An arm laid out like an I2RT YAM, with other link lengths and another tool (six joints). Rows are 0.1 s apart.
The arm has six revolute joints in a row. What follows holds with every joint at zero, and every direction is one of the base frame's. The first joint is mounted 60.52 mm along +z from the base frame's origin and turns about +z. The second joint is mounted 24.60 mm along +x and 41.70 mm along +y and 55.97 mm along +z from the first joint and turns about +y. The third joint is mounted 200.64 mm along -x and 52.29 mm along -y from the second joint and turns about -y. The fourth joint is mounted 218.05 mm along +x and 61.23 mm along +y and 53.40 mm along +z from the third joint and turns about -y. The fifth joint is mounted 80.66 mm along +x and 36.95 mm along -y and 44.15 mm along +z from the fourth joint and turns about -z. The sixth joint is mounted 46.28 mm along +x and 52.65 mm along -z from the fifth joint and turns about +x. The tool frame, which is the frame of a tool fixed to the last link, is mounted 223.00 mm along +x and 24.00 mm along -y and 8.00 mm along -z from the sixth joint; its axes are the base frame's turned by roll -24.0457, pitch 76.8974 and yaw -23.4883 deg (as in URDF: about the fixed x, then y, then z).
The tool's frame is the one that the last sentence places.
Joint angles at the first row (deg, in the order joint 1, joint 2, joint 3, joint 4, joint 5, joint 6):
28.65 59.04 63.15 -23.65 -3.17 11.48
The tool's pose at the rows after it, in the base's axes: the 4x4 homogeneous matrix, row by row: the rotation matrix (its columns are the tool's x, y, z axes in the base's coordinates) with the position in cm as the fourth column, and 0 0 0 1 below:
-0.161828 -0.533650 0.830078 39.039; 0.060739 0.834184 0.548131 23.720; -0.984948 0.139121 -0.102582 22.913; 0 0 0 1
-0.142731 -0.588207 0.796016 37.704; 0.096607 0.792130 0.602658 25.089; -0.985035 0.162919 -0.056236 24.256; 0 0 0 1
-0.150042 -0.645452 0.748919 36.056; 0.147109 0.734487 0.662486 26.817; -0.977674 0.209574 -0.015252 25.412; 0 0 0 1
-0.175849 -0.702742 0.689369 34.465; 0.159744 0.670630 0.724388 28.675; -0.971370 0.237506 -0.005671 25.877; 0 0 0 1
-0.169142 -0.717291 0.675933 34.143; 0.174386 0.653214 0.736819 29.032; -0.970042 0.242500 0.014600 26.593; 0 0 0 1
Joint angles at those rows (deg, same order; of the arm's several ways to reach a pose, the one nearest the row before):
28.61 57.32 62.15 -22.71 -6.27 11.68
28.58 54.55 60.45 -21.21 -10.19 12.24
28.51 52.45 59.12 -19.74 -15.16 14.23
28.53 52.64 59.75 -19.89 -20.31 14.85
28.32 52.26 59.69 -19.06 -21.68 15.24

